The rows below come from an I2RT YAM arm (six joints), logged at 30 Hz.
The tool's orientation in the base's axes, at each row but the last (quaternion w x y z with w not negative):
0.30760, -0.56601, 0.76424, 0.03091
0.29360, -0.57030, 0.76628, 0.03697
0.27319, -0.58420, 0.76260, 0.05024
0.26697, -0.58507, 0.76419, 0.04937
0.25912, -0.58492, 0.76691, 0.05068
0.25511, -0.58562, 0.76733, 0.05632
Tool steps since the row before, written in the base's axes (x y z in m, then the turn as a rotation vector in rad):
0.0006, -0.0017, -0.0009, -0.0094, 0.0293, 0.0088
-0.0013, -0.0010, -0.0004, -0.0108, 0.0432, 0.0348
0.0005, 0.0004, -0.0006, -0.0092, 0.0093, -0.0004
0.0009, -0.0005, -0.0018, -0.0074, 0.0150, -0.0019
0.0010, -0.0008, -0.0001, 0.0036, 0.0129, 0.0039
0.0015, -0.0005, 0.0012, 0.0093, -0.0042, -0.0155
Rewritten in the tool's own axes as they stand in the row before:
0.0018, -0.0009, 0.0003, -0.0276, 0.0161, 0.0004
0.0013, 0.0009, -0.0006, -0.0520, 0.0150, -0.0162
-0.0001, -0.0002, 0.0008, -0.0063, 0.0115, 0.0007
0.0011, -0.0006, 0.0017, -0.0109, 0.0119, 0.0048
0.0006, -0.0011, 0.0001, -0.0137, -0.0002, 0.0028
-0.0004, -0.0018, -0.0007, 0.0090, -0.0066, 0.0148

